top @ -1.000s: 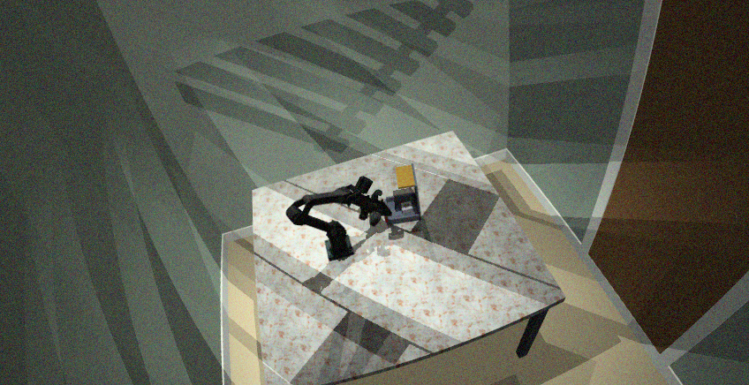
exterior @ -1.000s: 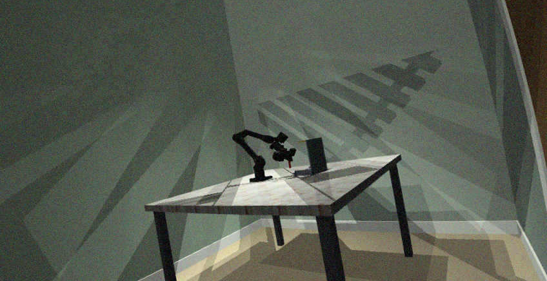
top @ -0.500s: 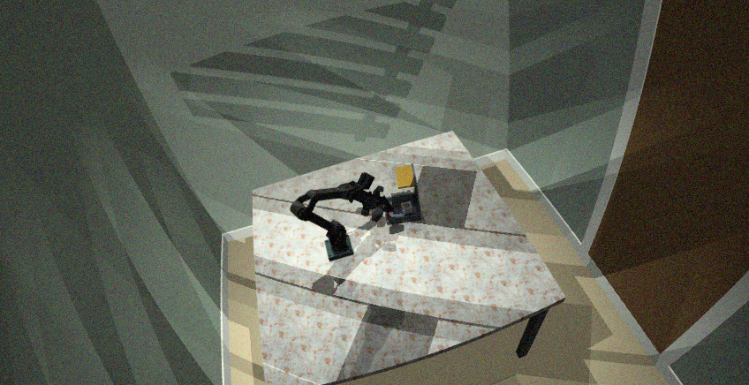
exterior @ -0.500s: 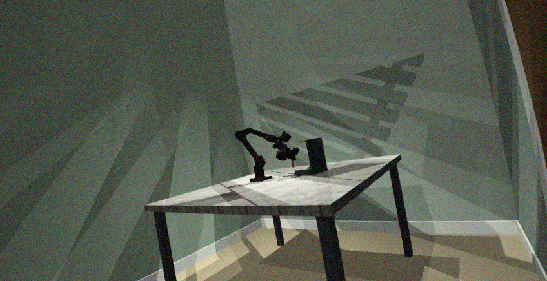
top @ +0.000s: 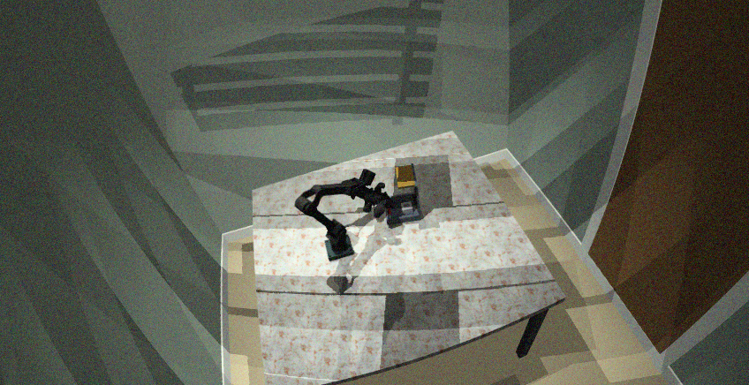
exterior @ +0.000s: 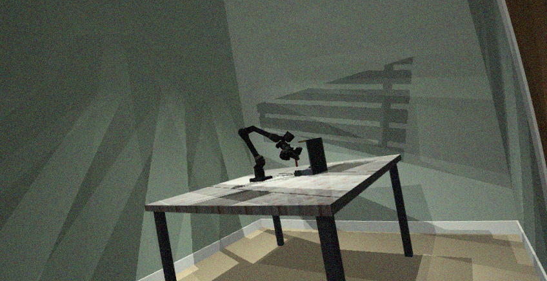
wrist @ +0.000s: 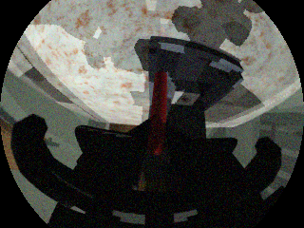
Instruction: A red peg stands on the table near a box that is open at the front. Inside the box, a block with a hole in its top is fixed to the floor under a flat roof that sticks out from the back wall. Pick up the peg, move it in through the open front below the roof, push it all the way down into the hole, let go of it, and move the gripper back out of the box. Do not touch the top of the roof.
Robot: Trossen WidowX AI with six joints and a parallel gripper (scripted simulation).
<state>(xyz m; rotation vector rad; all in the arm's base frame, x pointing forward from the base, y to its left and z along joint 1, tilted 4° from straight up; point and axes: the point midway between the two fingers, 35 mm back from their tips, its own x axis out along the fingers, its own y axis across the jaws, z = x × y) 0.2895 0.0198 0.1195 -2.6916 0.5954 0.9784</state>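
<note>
My gripper tip is now 130 mm short of the dark back wall, 20 mm to the right of it and 10 mm below it. Also, from my gripper tip: red peg 30 mm behind, 10 mm to the left, 10 mm below; then yellow roof 90 mm ahead, 30 mm to the left, 120 mm above; then grey floor plate 60 mm ahead, 50 mm to the left, 100 mm below.
</note>
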